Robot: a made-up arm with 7 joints. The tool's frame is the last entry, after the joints.
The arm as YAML. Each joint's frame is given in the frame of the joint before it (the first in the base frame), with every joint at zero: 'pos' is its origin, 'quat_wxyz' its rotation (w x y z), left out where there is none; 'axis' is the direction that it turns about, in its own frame. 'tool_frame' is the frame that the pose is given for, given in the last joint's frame.
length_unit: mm
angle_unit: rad
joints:
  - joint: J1
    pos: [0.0, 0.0, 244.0]
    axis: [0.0, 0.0, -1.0]
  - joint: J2
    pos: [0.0, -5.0, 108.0]
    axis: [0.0, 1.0, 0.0]
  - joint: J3
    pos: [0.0, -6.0, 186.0]
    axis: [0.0, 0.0, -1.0]
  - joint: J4
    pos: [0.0, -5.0, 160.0]
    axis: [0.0, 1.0, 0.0]
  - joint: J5
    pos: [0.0, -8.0, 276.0]
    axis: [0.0, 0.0, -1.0]
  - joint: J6
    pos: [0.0, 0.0, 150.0]
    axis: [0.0, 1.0, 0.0]
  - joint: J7
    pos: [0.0, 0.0, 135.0]
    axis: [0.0, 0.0, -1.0]
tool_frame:
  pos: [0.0, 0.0, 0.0]
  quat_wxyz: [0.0, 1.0, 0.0, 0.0]
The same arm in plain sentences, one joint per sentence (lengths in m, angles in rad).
The arm has seven revolute joints in a row. What follows holds with every joint at zero, and every direction is one of the base frame's.
Joint 1 sits 0.244 m along +z from the base frame's origin and turns about -z.
Joint 2 sits 0.005 m along -y and 0.108 m along +z from joint 1 and turns about +y.
Joint 3 sits 0.006 m along -y and 0.186 m along +z from joint 2 and turns about -z.
Joint 4 sits 0.005 m along -y and 0.16 m along +z from joint 3 and turns about +y.
Joint 5 sits 0.008 m along -y and 0.276 m along +z from joint 4 and turns about -z.
Joint 6 sits 0.15 m along +z from joint 5 and turns about +y.
Joint 7 sits 0.135 m along +z from joint 6 and turns about -z.
The tool frame, which is the frame that the pose is given for, sits at the same point as joint 7; its axes are the base frame's turned by roll 3.1416, pitch 0 and yaw 0 rad (as in URDF: about the fixed x, then y, then z).

